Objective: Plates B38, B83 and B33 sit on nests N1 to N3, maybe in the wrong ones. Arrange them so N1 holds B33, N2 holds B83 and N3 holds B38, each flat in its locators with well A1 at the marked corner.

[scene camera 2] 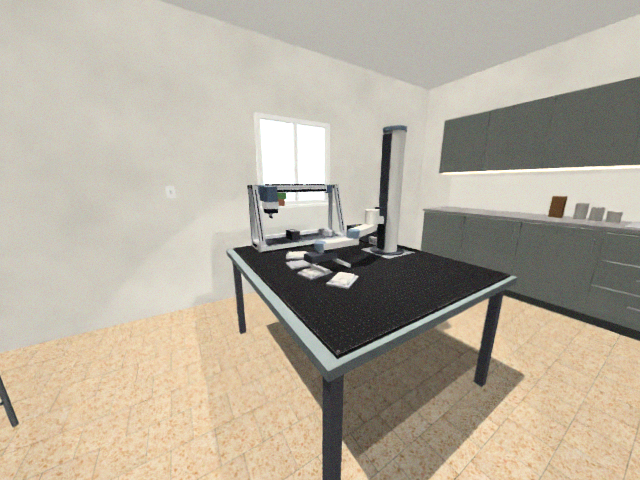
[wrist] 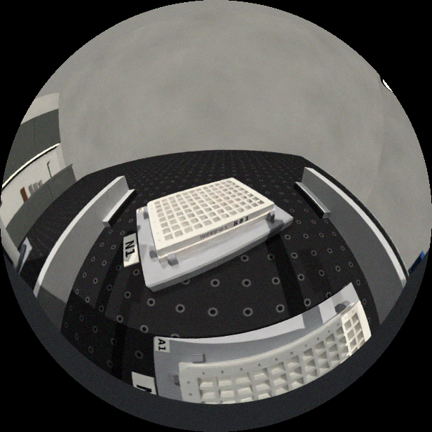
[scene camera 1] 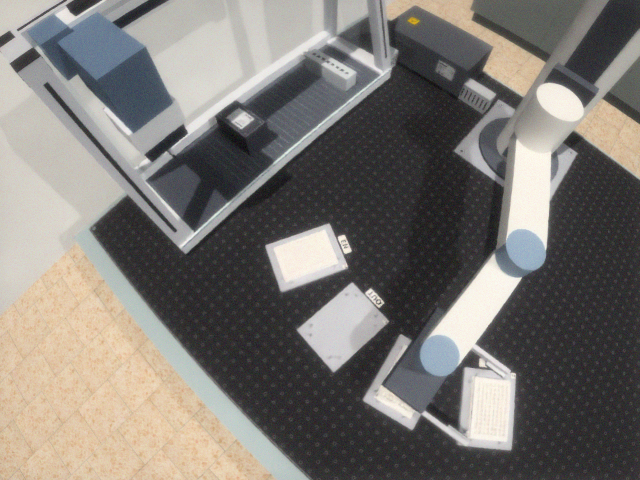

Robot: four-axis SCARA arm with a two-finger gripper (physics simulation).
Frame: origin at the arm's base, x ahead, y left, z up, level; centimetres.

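Seen in the pictures: gripper, between the fingertips: (scene camera 2: 338,269) (scene camera 1: 487,407); arm's base, origin of its link: (scene camera 2: 386,252).
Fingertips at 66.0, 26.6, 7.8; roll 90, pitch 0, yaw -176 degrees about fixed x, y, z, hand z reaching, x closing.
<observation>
Pixels of each thing's top centre, then the offset from my fingertips to it, as dx, dy, dz. "pt": a spot on its surface instead.
- white plate, centre of its top: (scene camera 1: 491,409) (scene camera 2: 342,276) -1.2, +2.4, -3.9
- nest N1, a spot on its surface: (scene camera 1: 466,384) pt -2.1, -4.5, -5.3
- nest N2, centre of its top: (scene camera 1: 407,381) (scene camera 2: 314,270) +5.7, -15.1, -4.3
- third plate, centre of its top: (scene camera 1: 305,254) (scene camera 2: 297,253) -0.4, -50.0, -3.9
- nest N3, a spot on its surface: (scene camera 1: 340,256) pt -5.8, -44.1, -5.4
- OUT nest, centre of its top: (scene camera 1: 343,325) (scene camera 2: 300,261) +5.8, -33.0, -4.3
- blue head, a spot on its surface: (scene camera 1: 113,72) pt +9.3, -73.1, +41.8
- dark box, a spot on its surface: (scene camera 1: 439,46) pt -72.8, -63.5, +5.0
My open, empty gripper (scene camera 1: 480,401) (scene camera 2: 337,267) (wrist: 216,202) is above the nests; its body covers much of nest N2 in scene camera 1. A white plate (scene camera 1: 488,413) (scene camera 2: 343,279) (wrist: 212,207) looks flat on nest N1 (scene camera 1: 466,384) (wrist: 210,267), beyond the fingers in the wrist view; its label is too blurred to read surely. Another plate (scene camera 1: 395,403) (wrist: 270,372) lies on nest N2 (scene camera 1: 385,369) (wrist: 172,357), its column 1, row A corner at the A1 mark. A third plate (scene camera 1: 306,254) (scene camera 2: 296,255) lies on nest N3 (scene camera 1: 340,256); its label is unreadable.
The OUT nest (scene camera 1: 341,326) (scene camera 2: 298,265) carries no plate and lies between N3 and N2. A gantry frame (scene camera 1: 289,173) (scene camera 2: 251,217) with a blue head (scene camera 1: 113,72) (scene camera 2: 268,194) stands beyond N3. The arm's column (scene camera 2: 395,191) and a dark box (scene camera 1: 439,46) stand at the back.
</observation>
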